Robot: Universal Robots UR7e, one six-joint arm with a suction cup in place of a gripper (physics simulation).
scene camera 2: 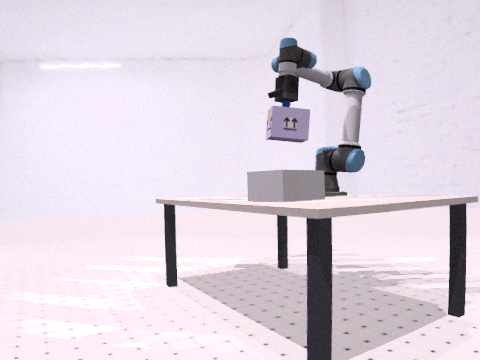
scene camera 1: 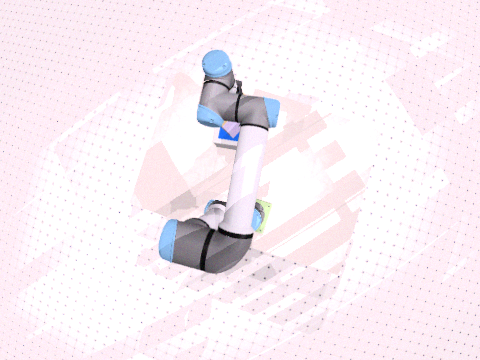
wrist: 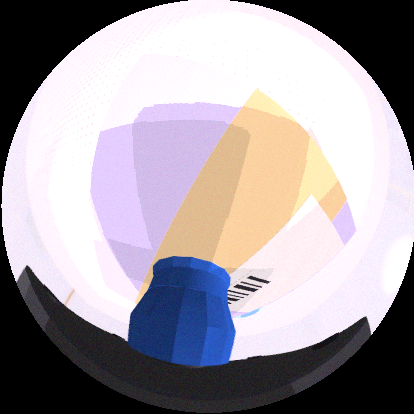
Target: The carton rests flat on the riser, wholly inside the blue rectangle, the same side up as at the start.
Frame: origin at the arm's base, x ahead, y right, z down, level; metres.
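Where they show: hand, its tool point: [scene camera 2: 285, 112] [wrist: 194, 260].
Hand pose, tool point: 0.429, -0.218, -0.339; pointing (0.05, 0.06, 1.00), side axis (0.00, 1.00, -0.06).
After its pixels a point has its place, as x, y, z.
The lilac carton [scene camera 2: 288, 124] {0.452, -0.263, -0.279} [scene camera 1: 232, 129] {0.340, -0.193, -0.329} [wrist: 185, 165] hangs level from my suction gripper [scene camera 2: 286, 105] [wrist: 192, 267], its printed arrows pointing up. In the wrist view its top shows an orange tape strip and a barcode label, with the blue cup against it. The grey riser [scene camera 2: 285, 186] {0.542, -0.347, -0.030} [scene camera 1: 226, 145] {0.318, -0.243, -0.062} stands on the table, and a gap shows between it and the carton's underside in the second scene view. Part of the blue rectangle [scene camera 1: 227, 135] {0.366, -0.249, -0.092} shows on the riser's top; the arm and carton hide the rest. In the wrist view the riser cannot be made out.
The table [scene camera 2: 240, 205] {0.729, -0.332, 0.032} carries the riser and the arm's base, which stands behind the riser in the second scene view. A green base plate [scene camera 1: 266, 216] {0.015, 0.085, -0.007} [scene camera 2: 336, 193] {-0.002, -0.082, 0.014} lies under the arm's base. The arm's long link [scene camera 1: 247, 175] {0.158, -0.070, -0.632} passes over the table in the first scene view.
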